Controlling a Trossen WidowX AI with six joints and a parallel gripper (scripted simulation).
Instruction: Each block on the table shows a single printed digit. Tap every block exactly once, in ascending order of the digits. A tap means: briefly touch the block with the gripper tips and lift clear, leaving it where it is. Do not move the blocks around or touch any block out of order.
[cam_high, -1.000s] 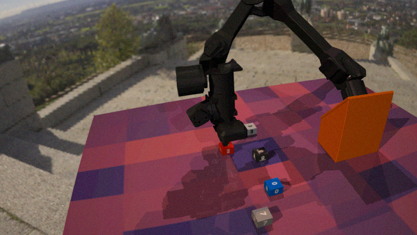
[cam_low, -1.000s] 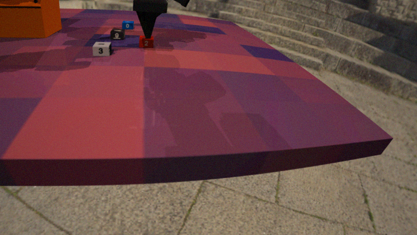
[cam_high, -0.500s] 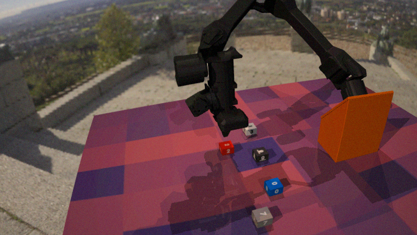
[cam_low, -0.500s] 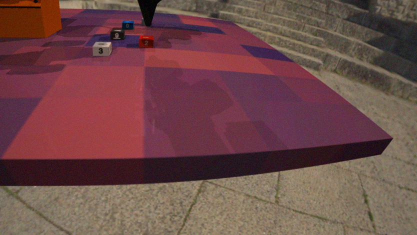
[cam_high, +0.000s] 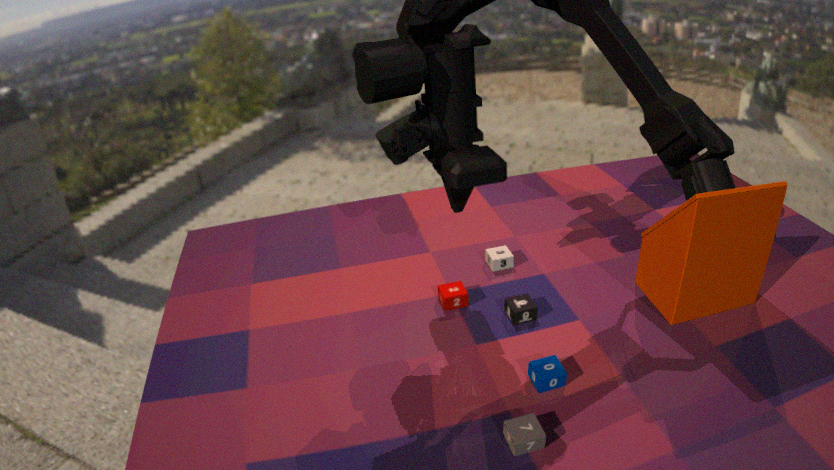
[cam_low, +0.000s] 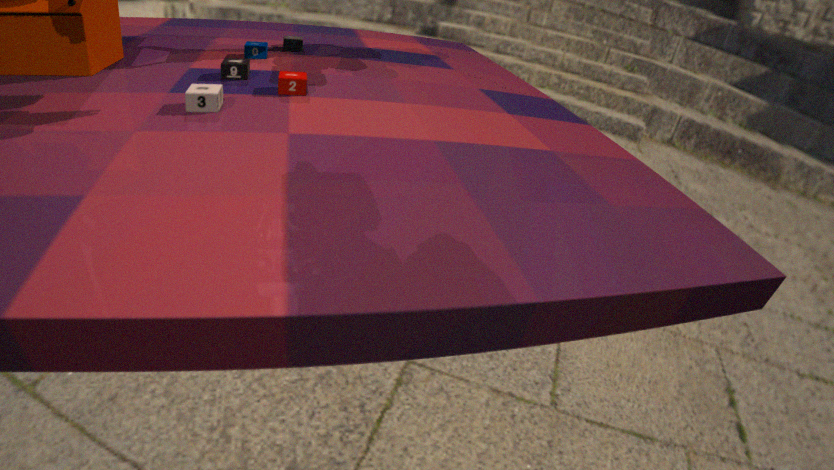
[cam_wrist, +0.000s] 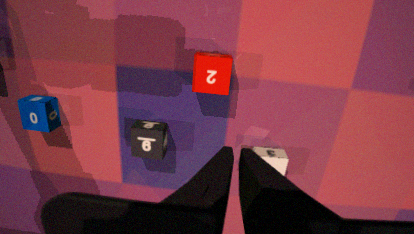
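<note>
Right now my gripper tip is 110 mm above the white 3 block, 70 mm past it and 50 mm to the left of it. From my gripper tip the other things lie so: red 2 block: 110 mm below, 20 mm to the left, 10 mm ahead; then blue 0 block: 190 mm to the left, 110 mm below, 50 mm behind; then grey 7 block: 260 mm to the left, 110 mm below, 10 mm ahead.
</note>
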